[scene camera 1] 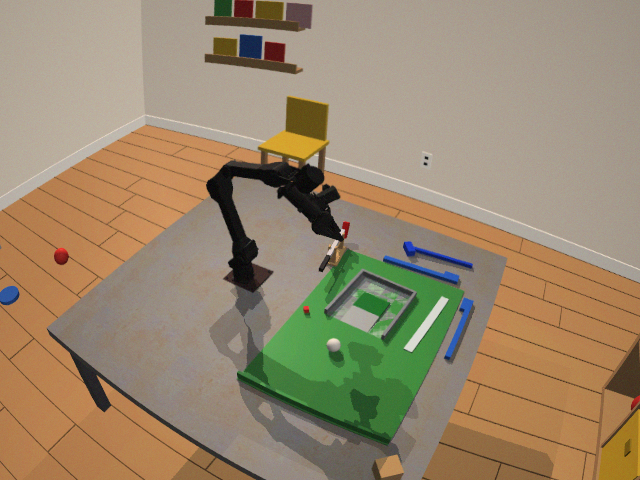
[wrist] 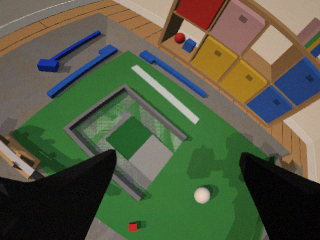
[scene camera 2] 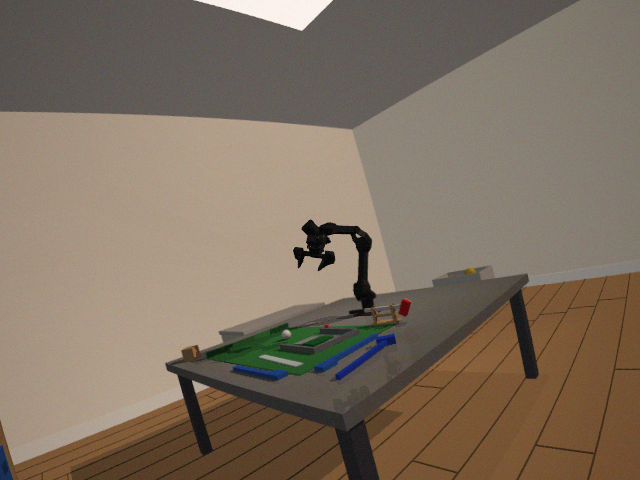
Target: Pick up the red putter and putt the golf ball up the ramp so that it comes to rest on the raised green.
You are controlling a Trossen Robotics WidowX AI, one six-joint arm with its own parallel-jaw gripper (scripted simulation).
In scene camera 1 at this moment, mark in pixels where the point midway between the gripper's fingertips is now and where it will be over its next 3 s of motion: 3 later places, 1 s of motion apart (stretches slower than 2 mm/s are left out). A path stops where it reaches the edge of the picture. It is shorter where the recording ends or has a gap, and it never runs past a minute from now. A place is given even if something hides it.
My gripper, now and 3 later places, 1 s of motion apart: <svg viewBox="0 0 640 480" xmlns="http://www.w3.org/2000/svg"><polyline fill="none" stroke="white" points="341,236 325,257 324,269 325,254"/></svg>
